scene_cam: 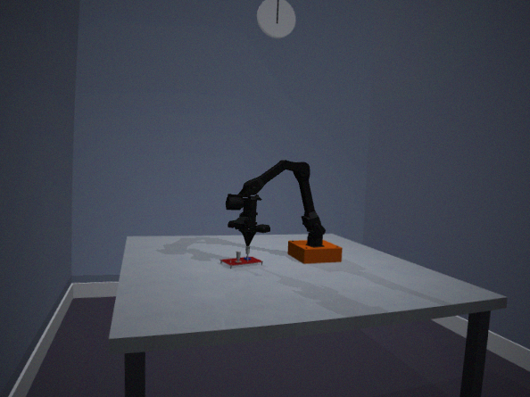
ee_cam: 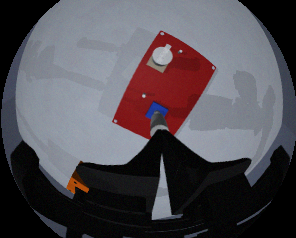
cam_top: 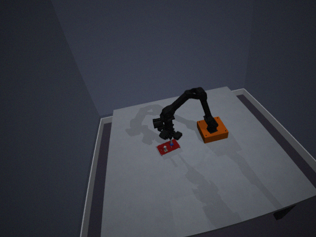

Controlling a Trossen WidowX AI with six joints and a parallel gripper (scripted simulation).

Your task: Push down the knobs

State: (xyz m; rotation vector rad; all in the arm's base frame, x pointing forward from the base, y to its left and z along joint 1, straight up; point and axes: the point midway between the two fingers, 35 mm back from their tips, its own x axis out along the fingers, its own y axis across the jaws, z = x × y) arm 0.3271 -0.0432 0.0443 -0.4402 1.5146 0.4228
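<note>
My gripper tip is now 3 cm above the blue potentiometer.
</note>
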